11 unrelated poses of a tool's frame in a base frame.
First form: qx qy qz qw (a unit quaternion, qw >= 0); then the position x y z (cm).
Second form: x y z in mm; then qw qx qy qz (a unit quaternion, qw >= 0). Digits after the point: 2 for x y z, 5 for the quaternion.
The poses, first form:
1: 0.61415, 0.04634, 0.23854, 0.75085, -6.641, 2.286, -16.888
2: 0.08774, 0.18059, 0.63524, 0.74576, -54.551, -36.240, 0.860
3: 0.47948, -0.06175, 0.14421, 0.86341, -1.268, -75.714, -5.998
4: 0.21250, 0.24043, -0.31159, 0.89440, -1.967, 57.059, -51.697
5: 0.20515, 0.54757, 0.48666, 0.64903, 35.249, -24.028, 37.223
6: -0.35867, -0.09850, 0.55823, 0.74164, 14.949, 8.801, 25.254
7: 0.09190, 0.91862, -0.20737, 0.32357, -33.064, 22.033, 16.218
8: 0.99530, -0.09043, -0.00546, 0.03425, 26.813, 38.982, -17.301
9: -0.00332, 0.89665, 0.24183, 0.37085, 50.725, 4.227, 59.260
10: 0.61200, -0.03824, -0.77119, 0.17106, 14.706, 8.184, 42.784
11: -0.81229, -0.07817, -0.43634, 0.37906, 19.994, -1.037, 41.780
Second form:
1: -66.41, 22.86, -168.88, 0.75085, 0.61415, 0.04634, 0.23854
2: -545.51, -362.40, 8.60, 0.74576, 0.08774, 0.18059, 0.63524
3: -12.68, -757.14, -59.98, 0.86341, 0.47948, -0.06175, 0.14421
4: -19.67, 570.59, -516.97, 0.89440, 0.21250, 0.24043, -0.31159
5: 352.49, -240.28, 372.23, 0.64903, 0.20515, 0.54757, 0.48666
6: 149.49, 88.01, 252.54, 0.74164, -0.35867, -0.09850, 0.55823
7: -330.64, 220.33, 162.18, 0.32357, 0.09190, 0.91862, -0.20737
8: 268.13, 389.82, -173.01, 0.03425, 0.99530, -0.09043, -0.00546
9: 507.25, 42.27, 592.60, 0.37085, -0.00332, 0.89665, 0.24183
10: 147.06, 81.84, 427.84, 0.17106, 0.61200, -0.03824, -0.77119
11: 199.94, -10.37, 417.80, 0.37906, -0.81229, -0.07817, -0.43634
